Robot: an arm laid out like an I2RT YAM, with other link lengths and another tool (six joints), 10 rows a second.
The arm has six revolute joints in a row. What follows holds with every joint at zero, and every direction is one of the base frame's. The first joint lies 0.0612 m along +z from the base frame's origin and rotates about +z. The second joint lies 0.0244 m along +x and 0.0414 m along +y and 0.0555 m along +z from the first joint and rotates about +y. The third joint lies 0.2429 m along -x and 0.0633 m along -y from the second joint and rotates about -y. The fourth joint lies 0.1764 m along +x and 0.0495 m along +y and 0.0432 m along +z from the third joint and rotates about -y. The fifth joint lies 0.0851 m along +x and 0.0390 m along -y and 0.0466 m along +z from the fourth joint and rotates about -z. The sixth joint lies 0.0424 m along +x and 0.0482 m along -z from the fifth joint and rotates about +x. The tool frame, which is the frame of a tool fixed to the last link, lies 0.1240 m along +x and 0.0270 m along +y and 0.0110 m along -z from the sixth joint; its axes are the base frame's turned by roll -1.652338, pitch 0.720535 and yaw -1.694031 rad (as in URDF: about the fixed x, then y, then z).
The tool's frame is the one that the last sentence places.
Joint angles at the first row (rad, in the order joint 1, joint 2, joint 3, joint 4, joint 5, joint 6):
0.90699 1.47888 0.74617 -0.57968 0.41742 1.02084
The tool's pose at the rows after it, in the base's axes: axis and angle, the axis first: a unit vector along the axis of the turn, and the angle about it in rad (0 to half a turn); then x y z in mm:
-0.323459, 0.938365, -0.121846, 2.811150, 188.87, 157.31, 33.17
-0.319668, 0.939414, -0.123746, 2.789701, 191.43, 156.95, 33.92
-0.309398, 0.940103, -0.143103, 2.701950, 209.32, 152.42, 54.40
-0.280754, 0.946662, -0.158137, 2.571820, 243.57, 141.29, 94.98
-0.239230, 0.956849, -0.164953, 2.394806, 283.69, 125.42, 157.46
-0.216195, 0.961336, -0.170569, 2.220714, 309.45, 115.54, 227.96
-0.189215, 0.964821, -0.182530, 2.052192, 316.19, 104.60, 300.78
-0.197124, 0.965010, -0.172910, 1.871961, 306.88, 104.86, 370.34
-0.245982, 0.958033, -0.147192, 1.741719, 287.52, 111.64, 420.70
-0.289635, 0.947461, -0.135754, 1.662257, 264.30, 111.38, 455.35
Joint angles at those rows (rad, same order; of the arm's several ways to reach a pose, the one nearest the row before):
0.92177 1.49433 0.73677 -0.56725 0.40339 1.03792
0.92321 1.48685 0.72254 -0.54472 0.41914 1.04136
0.89886 1.43535 0.74878 -0.55006 0.49113 1.00557
0.79877 1.35372 0.81586 -0.53863 0.54462 0.90569
0.66476 1.26602 0.92196 -0.49145 0.55570 0.77809
0.58216 1.21273 1.06732 -0.46565 0.54436 0.67131
0.55035 1.16184 1.21923 -0.46889 0.56338 0.60647
0.54805 1.10986 1.34543 -0.44049 0.52858 0.52737
0.54762 1.07435 1.46215 -0.45478 0.43035 0.45403
0.54790 1.04418 1.57552 -0.51823 0.35916 0.39868

